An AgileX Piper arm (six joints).
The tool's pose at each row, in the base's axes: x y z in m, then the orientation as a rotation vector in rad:
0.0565 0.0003 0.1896 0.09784 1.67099 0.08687
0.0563 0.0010 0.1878 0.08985 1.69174 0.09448
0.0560 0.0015 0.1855 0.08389 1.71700 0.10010
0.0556 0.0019 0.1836 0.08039 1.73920 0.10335
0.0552 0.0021 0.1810 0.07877 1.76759 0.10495
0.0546 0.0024 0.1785 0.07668 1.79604 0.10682
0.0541 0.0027 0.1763 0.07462 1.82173 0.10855
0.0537 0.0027 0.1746 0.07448 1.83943 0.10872
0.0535 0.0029 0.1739 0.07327 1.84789 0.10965
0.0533 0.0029 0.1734 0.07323 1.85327 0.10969
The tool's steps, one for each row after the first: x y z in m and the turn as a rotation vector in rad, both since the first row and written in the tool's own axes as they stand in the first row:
0.0019 0.0005 0.0000 -0.00851 0.02125 -0.00109
0.0042 0.0007 -0.0001 -0.01420 0.04687 -0.00209
0.0062 0.0009 -0.0003 -0.01703 0.06926 -0.00282
0.0088 0.0008 -0.0004 -0.01728 0.09770 -0.00338
0.0114 0.0008 -0.0008 -0.01797 0.12623 -0.00406
0.0137 0.0008 -0.0010 -0.01869 0.15199 -0.00475
0.0154 0.0006 -0.0013 -0.01778 0.16966 -0.00499
0.0161 0.0007 -0.0014 -0.01855 0.17818 -0.00534
0.0166 0.0007 -0.0015 -0.01827 0.18355 -0.00542

